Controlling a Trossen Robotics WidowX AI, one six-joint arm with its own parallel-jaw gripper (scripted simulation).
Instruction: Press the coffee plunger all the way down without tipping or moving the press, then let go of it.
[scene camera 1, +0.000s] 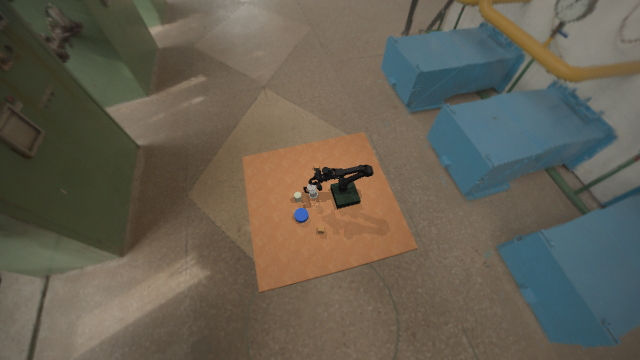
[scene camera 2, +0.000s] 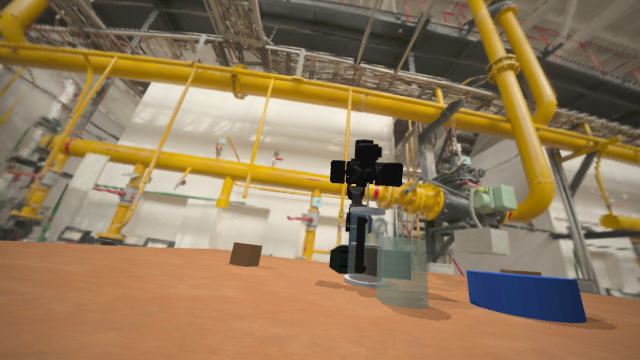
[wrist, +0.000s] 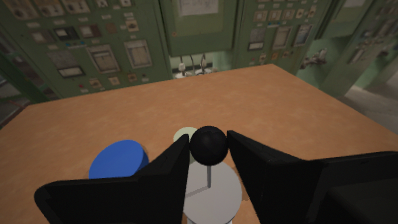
In view: the gripper (scene camera 2: 368, 173), a coffee press (scene camera 2: 367, 223), a blue disc (scene camera 2: 554, 299) and a pale green cup (scene camera 2: 402, 281).
The gripper shows as well in the wrist view (wrist: 207, 137).
